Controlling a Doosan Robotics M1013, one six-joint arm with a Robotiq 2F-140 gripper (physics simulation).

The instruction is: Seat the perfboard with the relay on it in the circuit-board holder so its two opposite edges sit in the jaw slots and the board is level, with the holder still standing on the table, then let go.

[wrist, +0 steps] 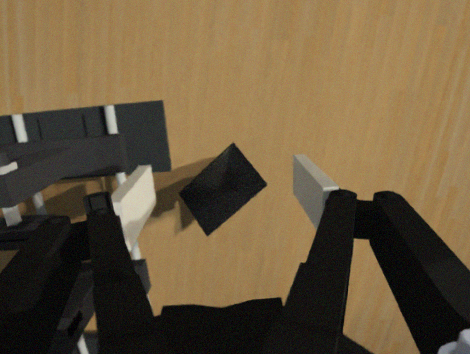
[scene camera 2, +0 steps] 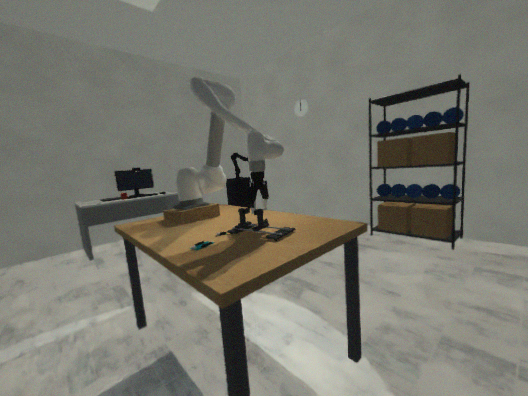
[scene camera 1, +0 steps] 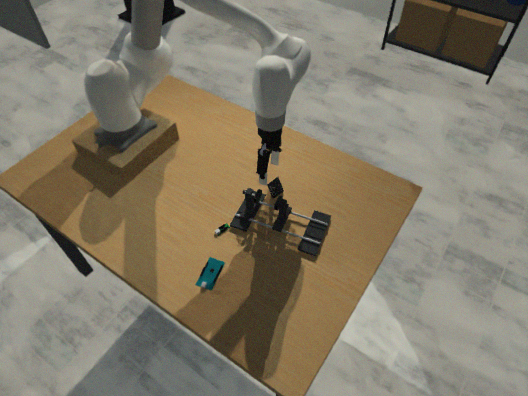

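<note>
The perfboard is a small dark rectangle beside the holder, outside the jaws. It is turned diagonally to the fingers and touches neither fingertip. Whether it lies flat or tilted is unclear; its relay cannot be made out. The circuit-board holder stands on the table with two upright black jaws and metal rods; no board shows in its jaw slots. My gripper is open and empty above the perfboard, its pale fingertips on either side of it in the wrist view.
A small green and white part lies beside the holder's left base. A teal board lies nearer the table's front edge. The arm's wooden base block is at the left. The table carries them.
</note>
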